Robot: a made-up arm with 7 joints.
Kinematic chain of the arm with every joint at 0, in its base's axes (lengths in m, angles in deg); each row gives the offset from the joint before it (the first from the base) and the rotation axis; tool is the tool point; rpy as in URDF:
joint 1: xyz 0 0 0.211 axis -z
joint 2: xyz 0 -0.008 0.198 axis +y
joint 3: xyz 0 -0.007 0.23 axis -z
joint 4: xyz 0 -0.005 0.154 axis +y
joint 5: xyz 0 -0.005 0.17 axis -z
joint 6: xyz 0 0 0.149 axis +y
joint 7: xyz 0 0 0.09 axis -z
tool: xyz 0 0 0 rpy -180 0 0
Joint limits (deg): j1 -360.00..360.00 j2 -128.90..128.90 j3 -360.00..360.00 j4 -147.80..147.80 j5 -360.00..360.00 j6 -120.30..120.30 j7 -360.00..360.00
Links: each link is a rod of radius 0.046 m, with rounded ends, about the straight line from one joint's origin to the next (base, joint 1, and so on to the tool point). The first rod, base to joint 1, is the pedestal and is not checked.
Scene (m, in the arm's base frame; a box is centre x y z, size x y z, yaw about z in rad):
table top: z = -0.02
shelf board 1: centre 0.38 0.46 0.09 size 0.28 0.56 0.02 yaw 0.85
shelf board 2: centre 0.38 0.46 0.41 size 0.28 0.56 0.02 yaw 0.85
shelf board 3: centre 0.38 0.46 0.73 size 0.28 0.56 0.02 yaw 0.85
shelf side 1: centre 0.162 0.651 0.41 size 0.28 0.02 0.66 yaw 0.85
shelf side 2: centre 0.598 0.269 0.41 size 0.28 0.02 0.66 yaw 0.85
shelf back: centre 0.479 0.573 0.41 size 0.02 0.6 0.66 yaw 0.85
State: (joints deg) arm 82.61 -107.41 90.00 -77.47 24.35 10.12 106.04
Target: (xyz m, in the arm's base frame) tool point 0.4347 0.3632 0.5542
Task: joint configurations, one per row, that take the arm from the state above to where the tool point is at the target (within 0.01 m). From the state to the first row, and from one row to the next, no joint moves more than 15 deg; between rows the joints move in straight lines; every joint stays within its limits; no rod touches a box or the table.
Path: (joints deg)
1: 74.21 -106.09 85.06 -88.79 24.49 8.56 106.04
2: 65.80 -104.77 80.12 -100.11 24.63 7.00 106.04
3: 57.40 -103.45 75.18 -111.44 24.77 5.44 106.04
4: 48.99 -102.14 70.25 -122.76 24.91 3.88 106.04
5: 57.48 -98.47 81.74 -123.40 24.67 2.21 106.04
6: 65.97 -94.79 93.23 -124.05 24.44 0.53 106.04
7: 74.46 -91.12 104.72 -124.69 24.20 -1.14 106.04
8: 82.95 -87.45 116.21 -125.33 23.96 -2.82 106.04
9: 88.11 -86.51 113.15 -111.64 23.98 0.45 106.04
10: 93.27 -85.56 110.09 -97.95 24.00 3.71 106.04
11: 98.43 -84.62 107.03 -84.26 24.01 6.97 106.04

